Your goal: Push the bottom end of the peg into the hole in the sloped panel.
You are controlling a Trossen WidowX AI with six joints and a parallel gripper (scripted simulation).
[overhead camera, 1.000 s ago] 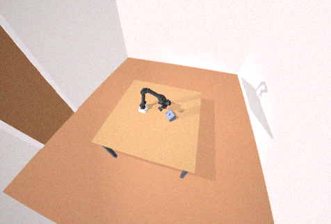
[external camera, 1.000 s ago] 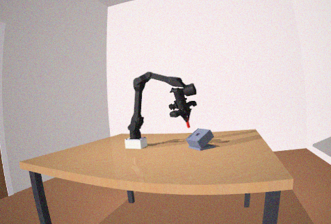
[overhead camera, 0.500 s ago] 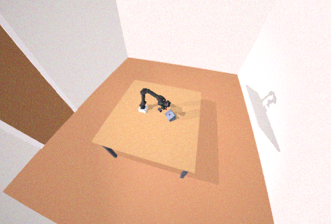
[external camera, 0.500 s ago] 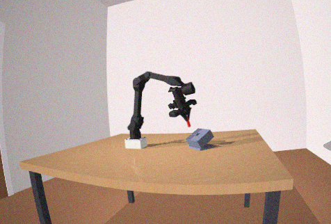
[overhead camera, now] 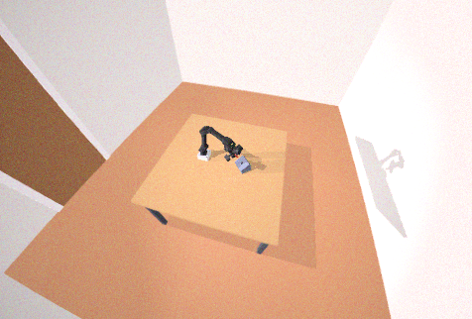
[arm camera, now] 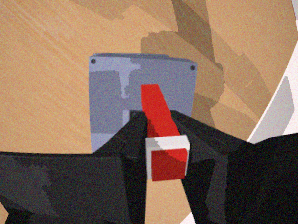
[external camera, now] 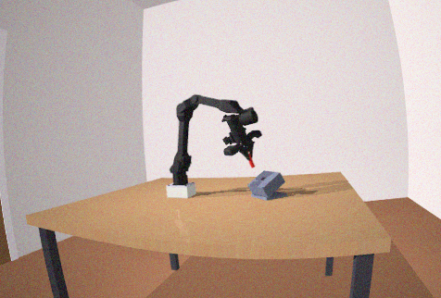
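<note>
Now: gripper tip 110 mm above the grey sloped panel and 70 mm short of it. Round my gripper tip: red square peg: 20 mm above, 10 mm behind.
</note>
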